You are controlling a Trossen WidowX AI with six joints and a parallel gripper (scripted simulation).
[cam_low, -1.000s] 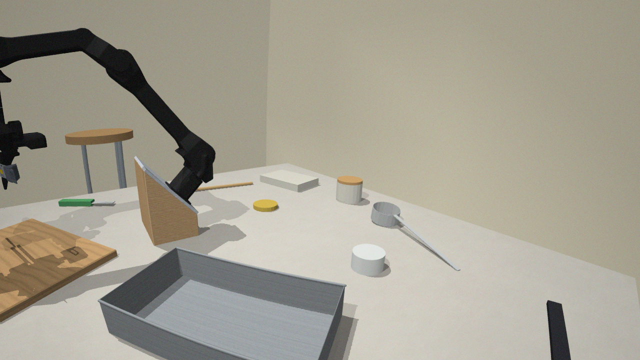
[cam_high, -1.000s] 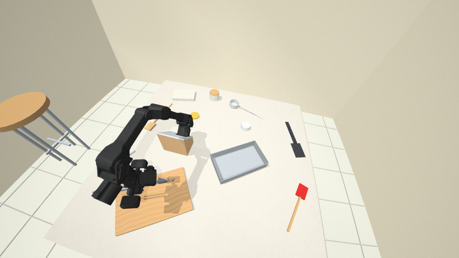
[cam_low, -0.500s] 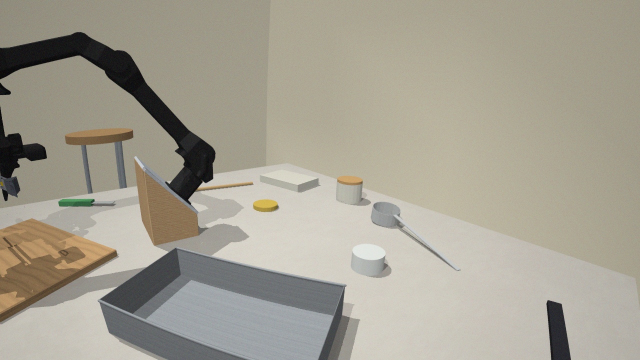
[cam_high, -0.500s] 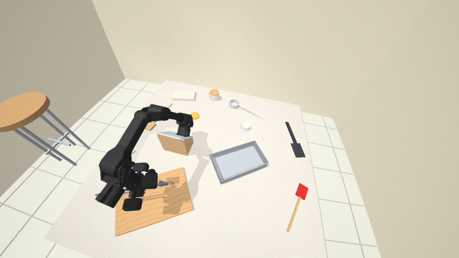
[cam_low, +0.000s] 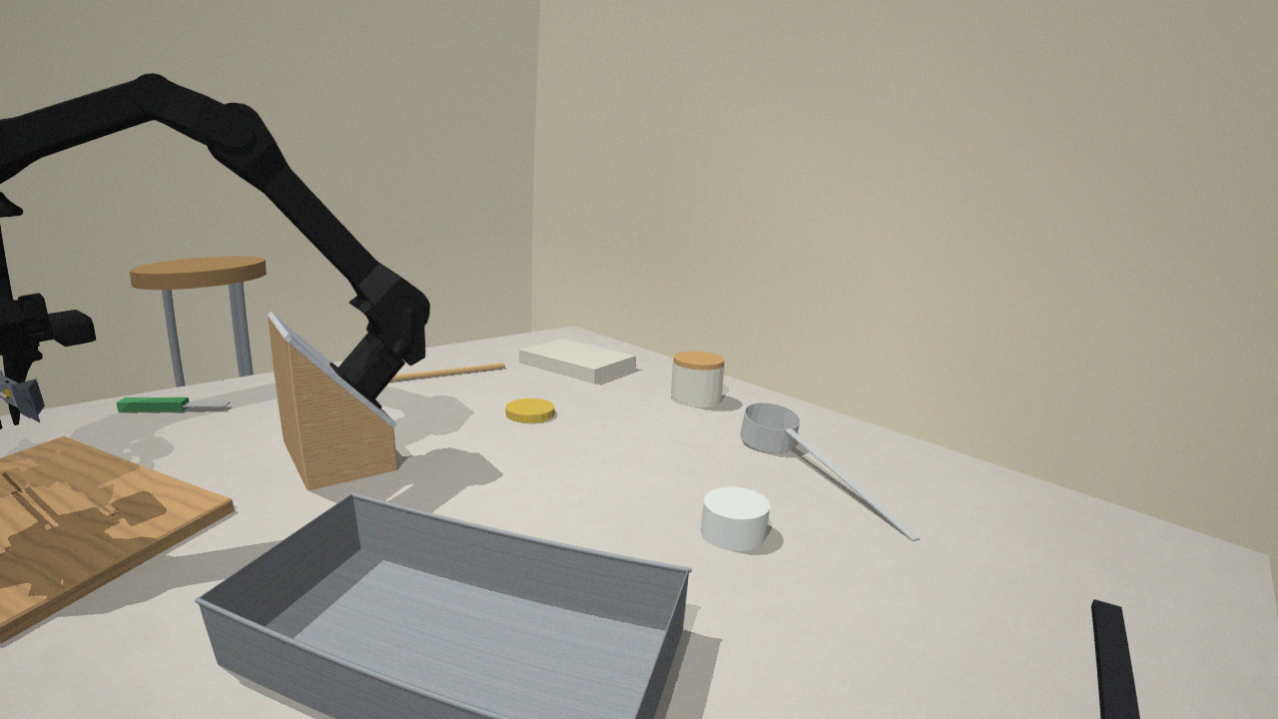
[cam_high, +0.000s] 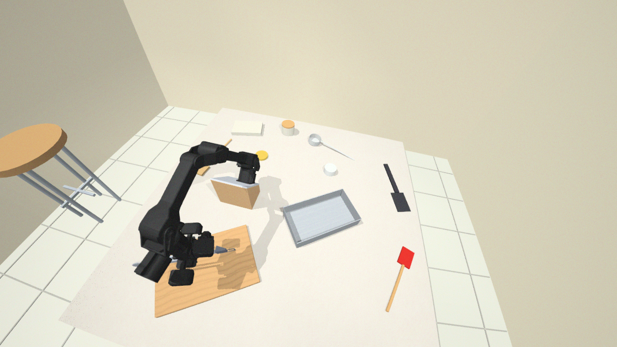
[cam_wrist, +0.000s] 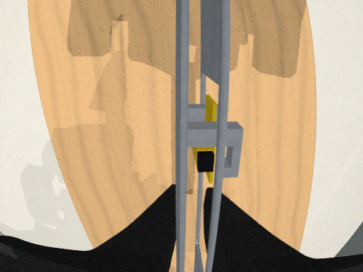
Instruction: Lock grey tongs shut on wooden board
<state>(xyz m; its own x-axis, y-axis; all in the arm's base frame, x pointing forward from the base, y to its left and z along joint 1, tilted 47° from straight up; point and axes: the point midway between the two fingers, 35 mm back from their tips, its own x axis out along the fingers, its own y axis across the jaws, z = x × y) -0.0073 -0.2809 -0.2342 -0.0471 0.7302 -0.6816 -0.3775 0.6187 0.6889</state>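
The yellow lock piece lies 40 mm ahead of my gripper tip, 40 mm above it and 20 mm to the left of it. The rest, counted from my gripper tip: grey roasting tin 370 mm ahead, 340 mm to the left, 80 mm below; then wooden board 100 mm below; then green-handled knife 300 mm behind, 140 mm to the left, 100 mm below.
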